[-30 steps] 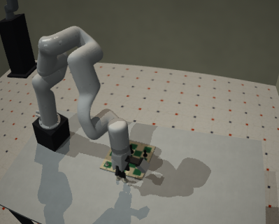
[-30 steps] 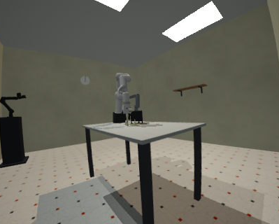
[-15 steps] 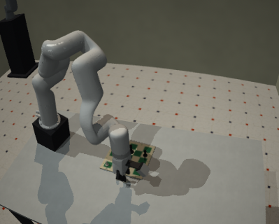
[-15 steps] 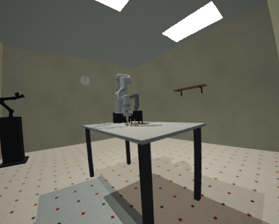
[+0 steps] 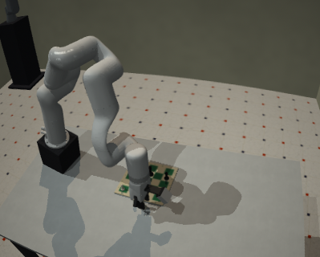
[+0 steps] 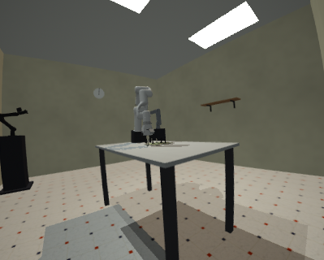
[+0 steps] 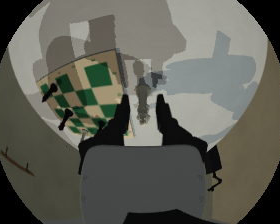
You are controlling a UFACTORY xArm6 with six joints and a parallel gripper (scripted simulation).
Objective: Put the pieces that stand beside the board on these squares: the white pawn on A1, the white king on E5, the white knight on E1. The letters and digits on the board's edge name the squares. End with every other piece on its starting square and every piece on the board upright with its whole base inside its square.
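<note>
Now: hand 14 cm to the right of the chessboard, 4 cm above it and 3 cm past it.
</note>
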